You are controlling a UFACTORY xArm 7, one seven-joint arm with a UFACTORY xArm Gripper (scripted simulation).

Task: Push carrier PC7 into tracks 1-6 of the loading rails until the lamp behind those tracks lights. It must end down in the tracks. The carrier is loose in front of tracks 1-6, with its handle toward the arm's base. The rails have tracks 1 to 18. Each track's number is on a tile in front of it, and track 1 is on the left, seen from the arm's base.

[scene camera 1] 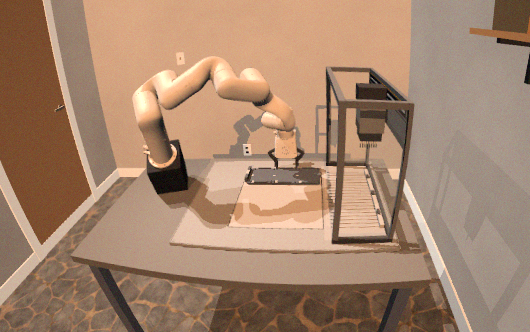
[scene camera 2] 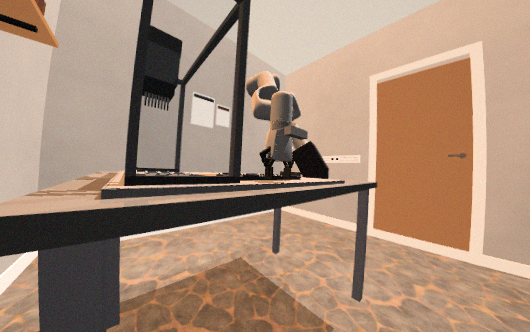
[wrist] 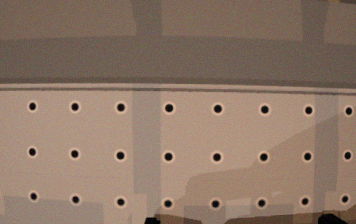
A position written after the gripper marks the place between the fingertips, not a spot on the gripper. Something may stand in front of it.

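Note:
There's a carrier PC7 (scene camera 1: 262, 175) here, though in the wrist view the carrier PC7 is out of frame. You can see the gripper (scene camera 2: 278, 178) as well.

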